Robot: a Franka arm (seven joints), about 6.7 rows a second.
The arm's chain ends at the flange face. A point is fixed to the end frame.
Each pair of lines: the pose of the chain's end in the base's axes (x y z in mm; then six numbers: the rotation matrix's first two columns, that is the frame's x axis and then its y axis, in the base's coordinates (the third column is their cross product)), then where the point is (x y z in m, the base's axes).
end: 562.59 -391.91 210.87 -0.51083 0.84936 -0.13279 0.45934 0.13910 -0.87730
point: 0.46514 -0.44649 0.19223
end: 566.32 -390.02 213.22 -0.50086 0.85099 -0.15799 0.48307 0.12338 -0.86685
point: 0.46898 -0.44417 0.19280
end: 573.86 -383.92 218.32 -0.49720 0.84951 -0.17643 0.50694 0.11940 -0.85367
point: 0.47719 -0.43829 0.19548
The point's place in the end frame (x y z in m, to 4 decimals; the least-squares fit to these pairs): 0.0059 -0.0360 0.1072
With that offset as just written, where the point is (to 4 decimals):
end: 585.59 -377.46 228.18 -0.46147 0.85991 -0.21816 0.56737 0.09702 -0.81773
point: 0.4893 -0.4296 0.1992
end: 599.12 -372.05 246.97 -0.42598 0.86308 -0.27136 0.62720 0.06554 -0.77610
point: 0.5041 -0.4230 0.2123
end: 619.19 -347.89 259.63 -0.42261 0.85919 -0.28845 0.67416 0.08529 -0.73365
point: 0.5275 -0.4000 0.2184
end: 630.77 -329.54 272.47 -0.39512 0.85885 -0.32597 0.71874 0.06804 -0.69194
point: 0.5412 -0.3813 0.2264
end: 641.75 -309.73 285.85 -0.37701 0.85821 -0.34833 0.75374 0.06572 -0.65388
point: 0.5547 -0.3616 0.2353
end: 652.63 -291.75 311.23 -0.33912 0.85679 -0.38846 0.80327 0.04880 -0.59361
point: 0.5692 -0.3435 0.2548
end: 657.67 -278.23 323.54 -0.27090 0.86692 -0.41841 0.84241 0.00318 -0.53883
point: 0.5758 -0.3267 0.2621
